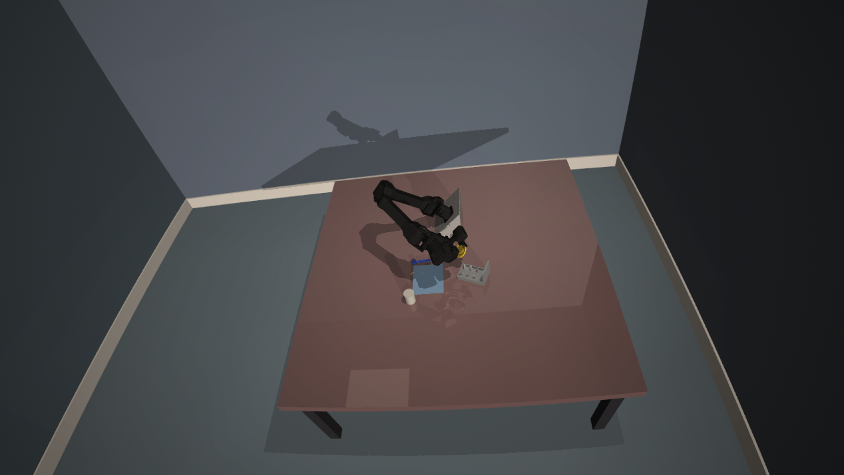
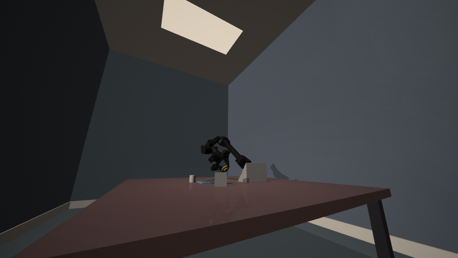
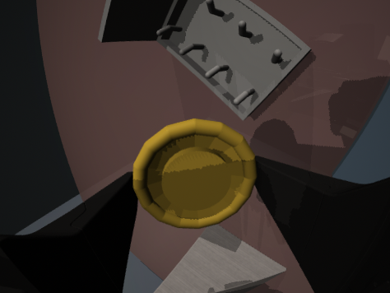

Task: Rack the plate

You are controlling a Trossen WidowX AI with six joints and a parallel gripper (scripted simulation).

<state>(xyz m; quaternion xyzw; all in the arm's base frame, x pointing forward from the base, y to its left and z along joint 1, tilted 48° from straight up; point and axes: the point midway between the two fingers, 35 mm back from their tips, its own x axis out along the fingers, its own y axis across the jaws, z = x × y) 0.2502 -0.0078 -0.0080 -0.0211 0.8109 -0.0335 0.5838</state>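
My gripper tip is 70 mm short of the grey dish rack, 70 mm above it and 30 mm to the right of it. Round my gripper tip: blue mat: 160 mm to the right, 90 mm below, 40 mm ahead; then yellow plate: 10 mm above; then blue spoon: 190 mm to the right, 90 mm below, 60 mm behind.
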